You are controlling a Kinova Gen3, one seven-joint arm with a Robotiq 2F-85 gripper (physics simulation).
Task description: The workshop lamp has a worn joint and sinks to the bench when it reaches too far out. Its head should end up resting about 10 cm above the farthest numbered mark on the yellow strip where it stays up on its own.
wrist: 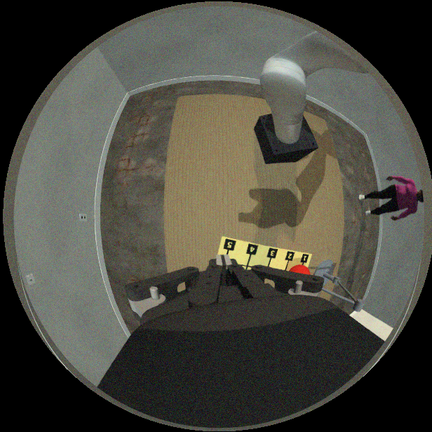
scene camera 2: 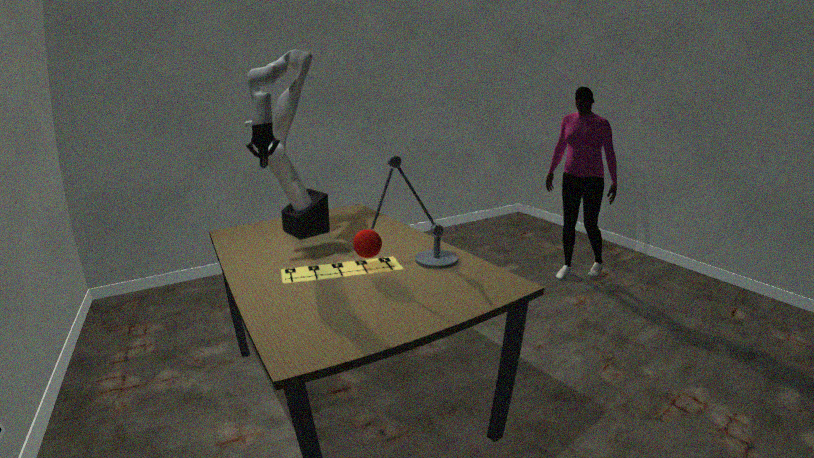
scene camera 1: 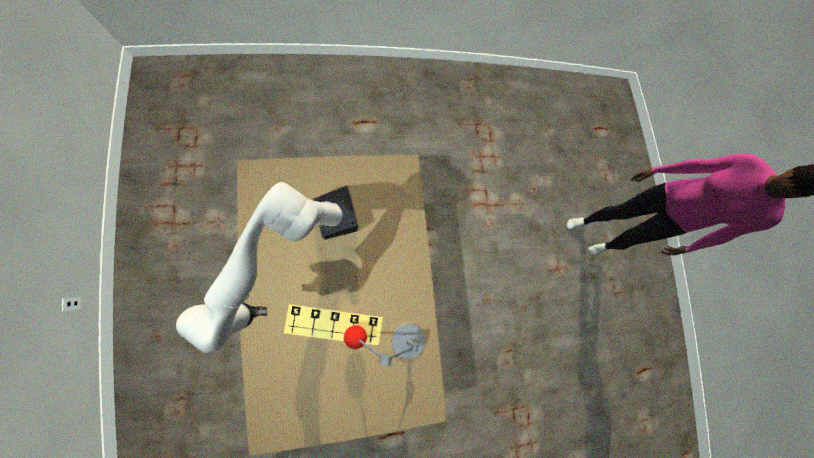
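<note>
The lamp's red ball head hangs above the yellow strip, near marks 2 and 1; its exact place over them is hard to tell. Mark 1 is nearest the round grey lamp base, mark 5 farthest. The lamp's elbow joint stands high, with both thin arms sloping down from it. My gripper is shut and empty, high up beyond the mark 5 end, apart from the lamp. It partly hides the strip and head in the wrist view.
The wooden table carries the lamp, the strip and my black base block at the back. A person in a pink top stands on the floor beyond the lamp side.
</note>
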